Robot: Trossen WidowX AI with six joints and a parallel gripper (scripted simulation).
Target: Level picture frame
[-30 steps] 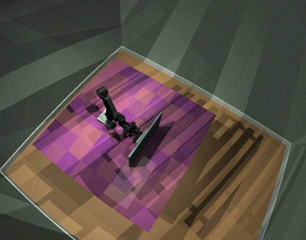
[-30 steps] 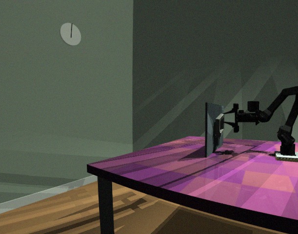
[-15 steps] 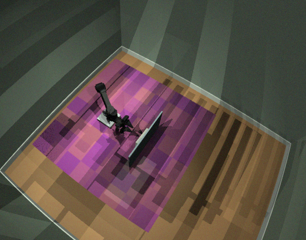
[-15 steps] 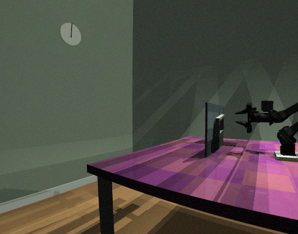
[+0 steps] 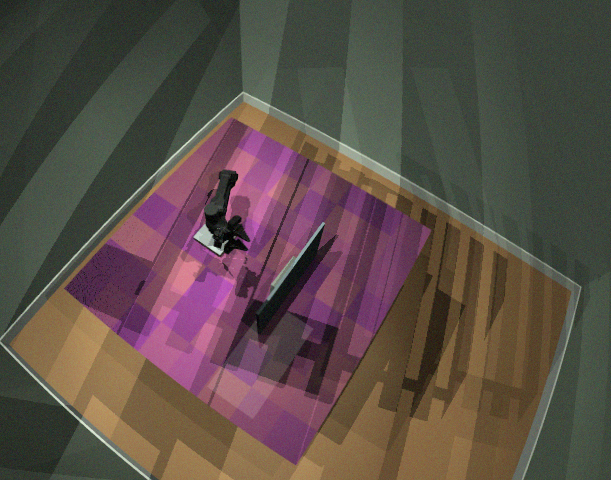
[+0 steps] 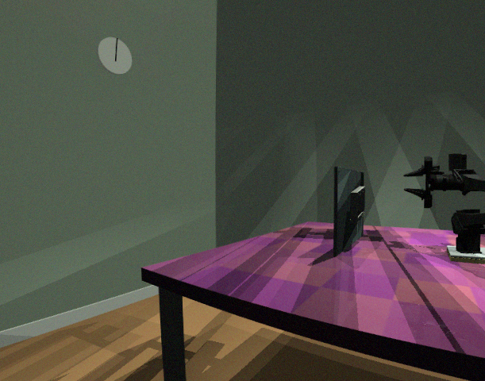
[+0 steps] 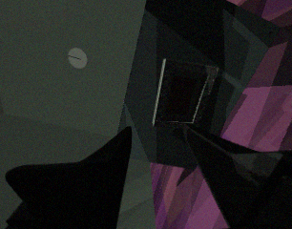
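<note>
Now: gripper tip 180 mm short of the picture frame, 90 mm above it and 40 mm to the left of it. The rest, counted from my gripper tip: wall panel: 190 mm ahead, 100 mm below, 20 mm to the right.
</note>
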